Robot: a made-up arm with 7 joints. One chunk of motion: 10 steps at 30 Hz.
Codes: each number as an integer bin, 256 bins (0 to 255) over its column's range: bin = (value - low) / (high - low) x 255, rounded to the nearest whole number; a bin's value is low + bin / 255 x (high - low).
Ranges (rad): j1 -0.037..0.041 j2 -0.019..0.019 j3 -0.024..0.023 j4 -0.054..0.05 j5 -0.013..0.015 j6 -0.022..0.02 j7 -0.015..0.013
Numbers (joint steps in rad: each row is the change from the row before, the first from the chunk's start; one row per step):
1: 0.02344 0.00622 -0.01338 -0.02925 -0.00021 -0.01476 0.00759
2: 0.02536 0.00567 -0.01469 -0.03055 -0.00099 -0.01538 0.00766
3: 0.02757 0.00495 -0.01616 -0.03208 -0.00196 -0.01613 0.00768
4: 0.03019 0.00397 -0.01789 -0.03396 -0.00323 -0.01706 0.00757
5: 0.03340 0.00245 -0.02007 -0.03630 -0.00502 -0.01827 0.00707
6: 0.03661 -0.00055 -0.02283 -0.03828 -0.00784 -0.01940 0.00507
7: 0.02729 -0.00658 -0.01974 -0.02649 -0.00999 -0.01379 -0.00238
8: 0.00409 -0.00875 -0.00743 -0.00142 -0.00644 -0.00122 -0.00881
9: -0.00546 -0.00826 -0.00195 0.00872 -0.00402 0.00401 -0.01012
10: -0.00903 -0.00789 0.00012 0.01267 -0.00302 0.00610 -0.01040
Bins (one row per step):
1: 198 169 58 61 116 44 206
2: 204 166 51 57 109 40 206
3: 211 161 43 54 101 36 207
4: 220 154 33 49 89 30 206
5: 230 144 21 43 73 23 201
6: 241 124 6 39 47 16 183
7: 210 83 23 67 27 50 115
8: 134 69 90 129 60 126 56
9: 103 72 120 154 82 158 44
10: 91 75 131 163 91 171 42

